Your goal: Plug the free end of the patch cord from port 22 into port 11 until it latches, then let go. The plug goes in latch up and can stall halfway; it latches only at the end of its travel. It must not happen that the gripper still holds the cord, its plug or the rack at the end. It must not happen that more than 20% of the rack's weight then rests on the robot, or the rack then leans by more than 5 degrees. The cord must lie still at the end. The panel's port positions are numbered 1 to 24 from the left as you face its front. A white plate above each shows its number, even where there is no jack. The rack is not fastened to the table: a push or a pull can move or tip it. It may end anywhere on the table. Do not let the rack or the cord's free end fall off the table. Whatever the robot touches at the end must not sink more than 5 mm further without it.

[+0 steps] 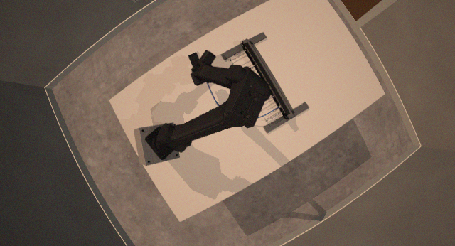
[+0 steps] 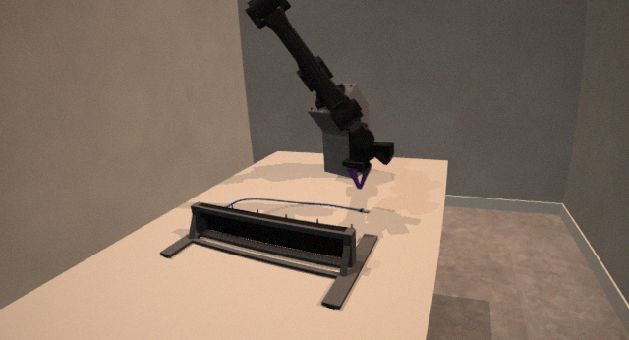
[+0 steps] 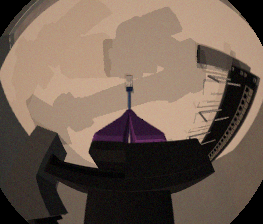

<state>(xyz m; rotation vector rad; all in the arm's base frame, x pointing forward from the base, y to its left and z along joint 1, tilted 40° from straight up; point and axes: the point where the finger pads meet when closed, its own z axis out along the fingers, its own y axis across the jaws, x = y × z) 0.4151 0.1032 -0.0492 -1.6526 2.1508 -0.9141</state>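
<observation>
Right now the plug is 1 cm ahead of my hand, 2 cm to the left of it and 8 cm below it.
</observation>
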